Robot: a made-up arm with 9 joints. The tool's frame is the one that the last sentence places.
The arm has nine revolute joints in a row. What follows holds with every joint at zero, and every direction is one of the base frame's. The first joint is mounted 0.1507 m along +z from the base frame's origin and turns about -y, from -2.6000 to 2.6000 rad. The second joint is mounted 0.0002 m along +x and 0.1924 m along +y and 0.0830 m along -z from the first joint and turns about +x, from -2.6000 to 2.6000 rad. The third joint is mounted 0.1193 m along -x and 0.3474 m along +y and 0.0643 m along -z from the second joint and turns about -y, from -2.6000 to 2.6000 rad. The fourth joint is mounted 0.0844 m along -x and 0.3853 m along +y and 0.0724 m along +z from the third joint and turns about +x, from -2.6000 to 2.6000 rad. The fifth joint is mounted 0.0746 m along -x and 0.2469 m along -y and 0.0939 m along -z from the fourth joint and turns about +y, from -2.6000 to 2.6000 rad. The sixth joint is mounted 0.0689 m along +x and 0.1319 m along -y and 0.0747 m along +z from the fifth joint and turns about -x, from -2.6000 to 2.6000 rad. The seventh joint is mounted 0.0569 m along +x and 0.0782 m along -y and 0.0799 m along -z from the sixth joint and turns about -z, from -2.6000 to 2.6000 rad. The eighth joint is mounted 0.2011 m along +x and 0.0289 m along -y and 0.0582 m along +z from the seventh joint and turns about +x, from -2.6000 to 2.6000 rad. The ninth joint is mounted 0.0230 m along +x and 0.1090 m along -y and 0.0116 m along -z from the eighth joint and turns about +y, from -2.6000 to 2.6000 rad. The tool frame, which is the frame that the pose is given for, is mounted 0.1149 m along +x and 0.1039 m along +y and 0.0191 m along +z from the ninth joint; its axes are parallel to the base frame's.
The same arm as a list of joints. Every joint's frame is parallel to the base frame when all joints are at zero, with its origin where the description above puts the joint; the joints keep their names.
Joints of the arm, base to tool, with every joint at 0 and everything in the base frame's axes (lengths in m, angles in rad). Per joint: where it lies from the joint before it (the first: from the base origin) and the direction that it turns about. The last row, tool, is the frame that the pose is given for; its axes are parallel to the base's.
joint 1: axis -y xyz 0 0 0.1507
joint 2: axis +x xyz 0.0002 0.1924 -0.083
joint 3: axis -y xyz -0.1193 0.3474 -0.0643
joint 4: axis +x xyz -0.0844 0.3853 0.0724
joint 5: axis +y xyz -0.0746 -0.2469 -0.0939
joint 6: axis -x xyz 0.0689 -0.1319 0.0747
joint 7: axis -z xyz 0.0569 -0.0782 -0.0799
joint 8: axis +x xyz 0.2011 -0.0289 0.0582
joint 9: axis +y xyz 0.023 -0.109 -0.0116
tool: xyz 0.1149 0.1039 0.0191
Joint limits (rad, base to tool): -2.6..2.6 -2.6..2.6 -2.6..2.6 -2.6..2.6 -2.6..2.6 -2.6..2.6 -2.6..2.6 -2.6..2.6 -2.6..2.6

